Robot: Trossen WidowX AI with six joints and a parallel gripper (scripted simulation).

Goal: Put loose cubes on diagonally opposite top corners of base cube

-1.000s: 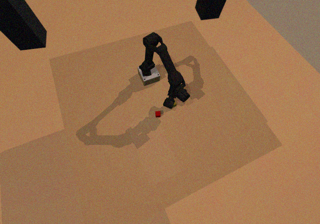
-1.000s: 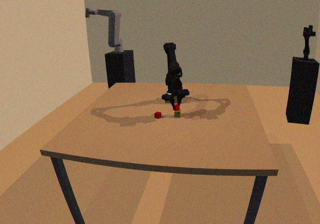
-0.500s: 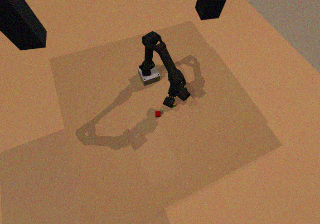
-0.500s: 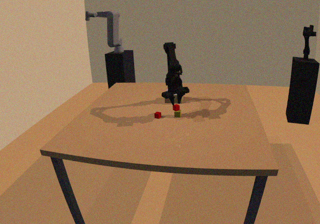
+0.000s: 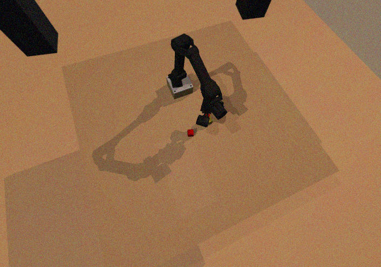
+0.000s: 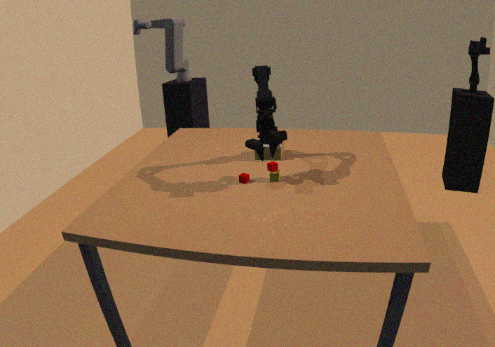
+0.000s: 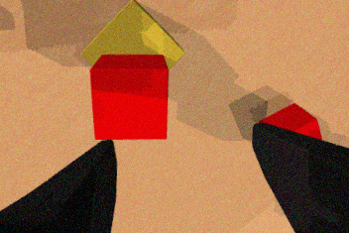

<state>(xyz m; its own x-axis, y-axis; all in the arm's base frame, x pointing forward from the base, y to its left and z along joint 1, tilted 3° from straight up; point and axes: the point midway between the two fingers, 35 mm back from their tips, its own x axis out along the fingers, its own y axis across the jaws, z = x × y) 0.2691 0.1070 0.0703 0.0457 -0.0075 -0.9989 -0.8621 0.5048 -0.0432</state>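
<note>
Now: gripper tip 80 mm above the yellow base cube and 30 mm to the right of it.
</note>
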